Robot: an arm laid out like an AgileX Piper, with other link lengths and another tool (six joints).
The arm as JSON. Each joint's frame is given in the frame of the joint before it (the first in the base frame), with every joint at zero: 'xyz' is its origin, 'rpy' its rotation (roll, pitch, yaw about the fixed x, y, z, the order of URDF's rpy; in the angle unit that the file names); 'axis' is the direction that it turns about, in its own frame. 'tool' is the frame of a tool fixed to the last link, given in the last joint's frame.
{
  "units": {
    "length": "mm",
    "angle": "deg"
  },
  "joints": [
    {
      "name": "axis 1",
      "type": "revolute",
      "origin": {
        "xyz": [
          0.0,
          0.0,
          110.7
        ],
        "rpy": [
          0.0,
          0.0,
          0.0
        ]
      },
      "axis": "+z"
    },
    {
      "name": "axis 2",
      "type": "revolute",
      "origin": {
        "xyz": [
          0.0,
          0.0,
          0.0
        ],
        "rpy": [
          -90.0,
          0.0,
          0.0
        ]
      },
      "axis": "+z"
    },
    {
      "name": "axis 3",
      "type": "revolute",
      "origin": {
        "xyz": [
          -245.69,
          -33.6,
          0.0
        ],
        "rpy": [
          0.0,
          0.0,
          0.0
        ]
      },
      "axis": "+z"
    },
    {
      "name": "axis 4",
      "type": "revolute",
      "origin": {
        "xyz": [
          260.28,
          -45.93,
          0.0
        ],
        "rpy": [
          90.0,
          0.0,
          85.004
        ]
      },
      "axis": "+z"
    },
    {
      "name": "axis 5",
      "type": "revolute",
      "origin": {
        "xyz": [
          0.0,
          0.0,
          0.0
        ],
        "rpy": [
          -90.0,
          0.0,
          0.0
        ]
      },
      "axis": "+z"
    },
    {
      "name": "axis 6",
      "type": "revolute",
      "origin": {
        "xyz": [
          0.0,
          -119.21,
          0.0
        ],
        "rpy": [
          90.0,
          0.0,
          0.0
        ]
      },
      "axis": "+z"
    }
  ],
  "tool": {
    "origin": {
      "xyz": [
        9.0,
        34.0,
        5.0
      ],
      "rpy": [
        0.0,
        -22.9,
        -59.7
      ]
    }
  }
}
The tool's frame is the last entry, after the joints.
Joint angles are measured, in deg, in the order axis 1, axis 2, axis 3, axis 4, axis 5, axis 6. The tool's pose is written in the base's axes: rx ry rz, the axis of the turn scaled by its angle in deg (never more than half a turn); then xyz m. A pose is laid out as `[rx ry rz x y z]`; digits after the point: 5 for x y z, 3 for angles.
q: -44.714, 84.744, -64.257, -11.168, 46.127, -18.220
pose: [-57.912 139.904 -29.375 0.22806 -0.21312 0.18834]
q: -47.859, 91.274, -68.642, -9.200, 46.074, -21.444
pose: [-56.743 141.727 -26.444 0.23144 -0.23881 0.17419]
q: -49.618, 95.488, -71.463, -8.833, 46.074, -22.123
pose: [-55.202 143.299 -25.025 0.23281 -0.25553 0.16355]
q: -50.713, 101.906, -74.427, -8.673, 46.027, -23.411
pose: [-55.406 145.480 -20.797 0.23676 -0.27115 0.13853]
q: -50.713, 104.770, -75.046, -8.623, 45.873, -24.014
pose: [-56.137 146.388 -17.986 0.23879 -0.27385 0.12340]
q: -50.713, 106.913, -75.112, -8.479, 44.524, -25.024
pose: [-57.502 146.289 -16.663 0.24075 -0.27612 0.11043]
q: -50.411, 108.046, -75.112, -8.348, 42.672, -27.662
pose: [-61.530 144.808 -16.709 0.24359 -0.27746 0.10351]
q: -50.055, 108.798, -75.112, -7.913, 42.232, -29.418
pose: [-63.889 144.022 -15.654 0.24547 -0.27604 0.09871]
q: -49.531, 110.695, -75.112, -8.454, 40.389, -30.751
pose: [-67.103 143.253 -15.130 0.24890 -0.27679 0.08677]
